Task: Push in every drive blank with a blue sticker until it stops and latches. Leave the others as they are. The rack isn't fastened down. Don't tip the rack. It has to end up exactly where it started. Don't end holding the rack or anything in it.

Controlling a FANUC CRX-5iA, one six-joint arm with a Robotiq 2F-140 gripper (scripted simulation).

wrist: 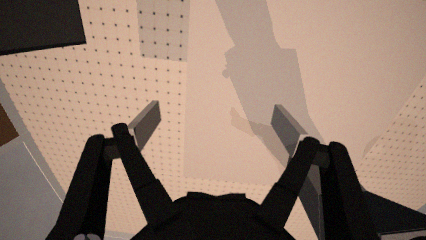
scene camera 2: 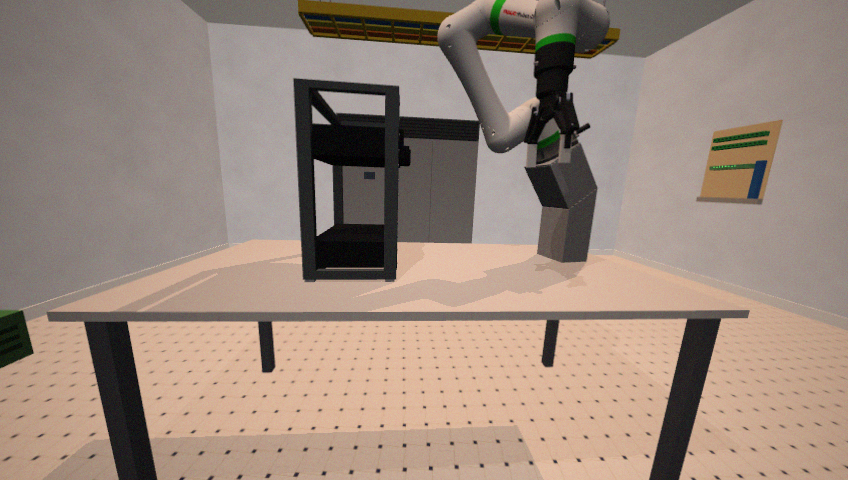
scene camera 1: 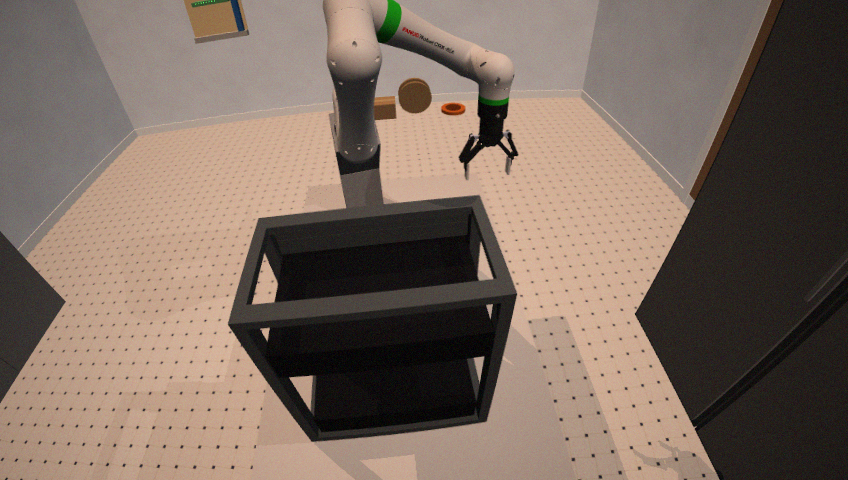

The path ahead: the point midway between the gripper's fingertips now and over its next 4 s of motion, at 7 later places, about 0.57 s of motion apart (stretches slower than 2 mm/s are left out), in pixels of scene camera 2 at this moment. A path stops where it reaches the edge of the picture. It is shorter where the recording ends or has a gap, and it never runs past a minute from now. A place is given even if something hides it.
The gripper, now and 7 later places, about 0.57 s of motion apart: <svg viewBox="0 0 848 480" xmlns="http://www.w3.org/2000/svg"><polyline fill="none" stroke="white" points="545,165 557,178 575,201 583,225 553,244 501,249 461,238 438,218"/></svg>
